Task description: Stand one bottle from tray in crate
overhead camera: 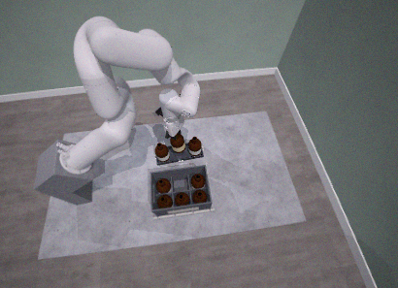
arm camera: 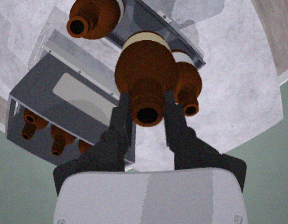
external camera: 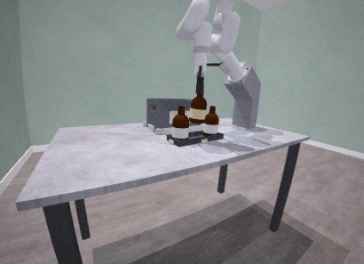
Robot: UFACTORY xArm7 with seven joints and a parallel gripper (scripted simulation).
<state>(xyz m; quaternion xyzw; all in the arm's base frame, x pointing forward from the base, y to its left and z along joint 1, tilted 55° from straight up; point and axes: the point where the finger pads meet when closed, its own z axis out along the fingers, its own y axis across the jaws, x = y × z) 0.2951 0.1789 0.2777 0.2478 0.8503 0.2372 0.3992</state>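
Now: hand 80 mm above the glass bottle. Round my hand: grey crate (240 mm to the right, 150 mm below, 80 mm ahead); dark tray (230 mm below).
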